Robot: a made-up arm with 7 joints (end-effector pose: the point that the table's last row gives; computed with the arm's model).
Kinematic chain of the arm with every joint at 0, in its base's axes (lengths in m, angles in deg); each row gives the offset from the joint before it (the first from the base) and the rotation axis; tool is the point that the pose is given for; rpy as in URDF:
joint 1: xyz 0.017 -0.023 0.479 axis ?
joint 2: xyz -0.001 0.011 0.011 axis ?
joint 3: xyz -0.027 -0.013 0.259 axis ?
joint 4: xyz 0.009 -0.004 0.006 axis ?
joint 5: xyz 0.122 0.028 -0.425 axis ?
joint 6: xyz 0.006 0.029 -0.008 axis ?
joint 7: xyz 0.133 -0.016 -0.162 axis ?
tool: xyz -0.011 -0.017 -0.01 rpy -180 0 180
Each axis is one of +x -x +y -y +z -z.
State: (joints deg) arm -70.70 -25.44 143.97 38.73 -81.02 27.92 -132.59
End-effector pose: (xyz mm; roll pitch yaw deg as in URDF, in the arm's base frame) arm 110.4 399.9 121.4 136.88 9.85 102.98
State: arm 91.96 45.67 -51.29 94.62 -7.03 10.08 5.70
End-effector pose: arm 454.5 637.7 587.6 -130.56 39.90 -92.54
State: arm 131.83 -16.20 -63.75 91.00 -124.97 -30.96 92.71
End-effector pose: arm 136.7 446.4 844.0 -99.98 70.87 -3.63
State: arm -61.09 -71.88 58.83 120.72 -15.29 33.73 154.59
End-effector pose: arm 115.7 744.9 881.8 52.70 11.31 93.65
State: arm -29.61 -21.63 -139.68 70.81 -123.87 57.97 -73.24
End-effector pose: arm -705.3 -92.7 472.2 105.51 -68.14 -140.52
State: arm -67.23 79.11 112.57 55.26 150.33 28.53 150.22
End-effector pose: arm 509.7 254.5 715.7 23.45 53.52 69.73
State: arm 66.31 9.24 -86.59 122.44 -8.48 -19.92 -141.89
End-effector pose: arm 361.4 39.7 1299.0 -10.06 -39.06 -168.75
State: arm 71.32 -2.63 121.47 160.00 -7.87 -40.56 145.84
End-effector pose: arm 155.0 -139.5 1315.8 -6.98 19.09 -28.99
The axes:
joint 1: +z
joint 2: +y
joint 3: +z
joint 4: -y
joint 5: -z
joint 6: +y
joint 7: -z

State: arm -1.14 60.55 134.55 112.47 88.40 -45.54 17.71
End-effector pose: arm 430.5 378.8 915.0 -37.24 -83.61 -69.96
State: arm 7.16 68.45 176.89 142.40 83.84 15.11 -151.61
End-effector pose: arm 695.4 155.4 1084.4 24.22 -20.29 108.97
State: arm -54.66 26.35 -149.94 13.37 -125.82 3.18 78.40
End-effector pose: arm -289.7 89.4 265.6 -140.53 12.76 28.41
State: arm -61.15 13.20 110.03 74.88 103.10 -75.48 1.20
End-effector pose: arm 404.3 120.4 723.3 117.27 2.71 64.20
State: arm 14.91 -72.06 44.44 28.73 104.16 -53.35 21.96
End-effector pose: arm 171.1 86.2 752.0 65.88 -6.65 76.56
